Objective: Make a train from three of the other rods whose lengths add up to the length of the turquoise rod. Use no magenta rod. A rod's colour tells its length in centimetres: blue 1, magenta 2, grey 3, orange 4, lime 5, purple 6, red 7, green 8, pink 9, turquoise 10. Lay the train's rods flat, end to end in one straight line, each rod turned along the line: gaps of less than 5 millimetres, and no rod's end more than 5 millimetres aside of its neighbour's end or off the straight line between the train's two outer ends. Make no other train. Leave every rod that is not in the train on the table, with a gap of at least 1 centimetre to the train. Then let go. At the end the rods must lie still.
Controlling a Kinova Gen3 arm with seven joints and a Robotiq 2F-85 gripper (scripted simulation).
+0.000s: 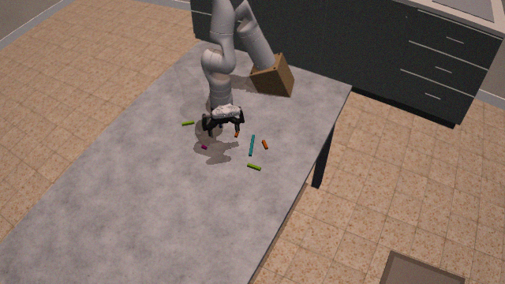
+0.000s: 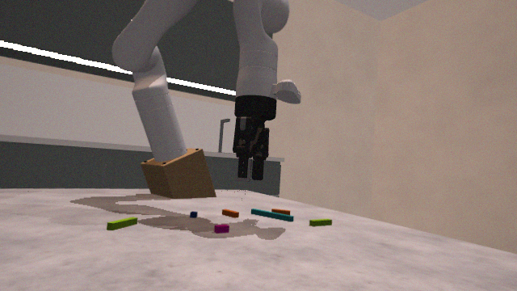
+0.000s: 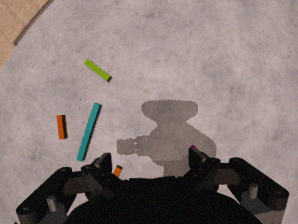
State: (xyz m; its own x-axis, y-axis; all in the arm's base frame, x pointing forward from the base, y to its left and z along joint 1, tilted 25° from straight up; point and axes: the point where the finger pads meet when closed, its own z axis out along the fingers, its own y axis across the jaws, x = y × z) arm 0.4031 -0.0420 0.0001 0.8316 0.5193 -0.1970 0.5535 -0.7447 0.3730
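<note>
My gripper is now 9 cm past the blue rod, 8 cm above it and 6 cm to the left of it. Also, from my hand: turquoise rod (9 cm to the left, 8 cm below, 4 cm behind); magenta rod (8 cm to the right, 8 cm below, 3 cm ahead).
</note>
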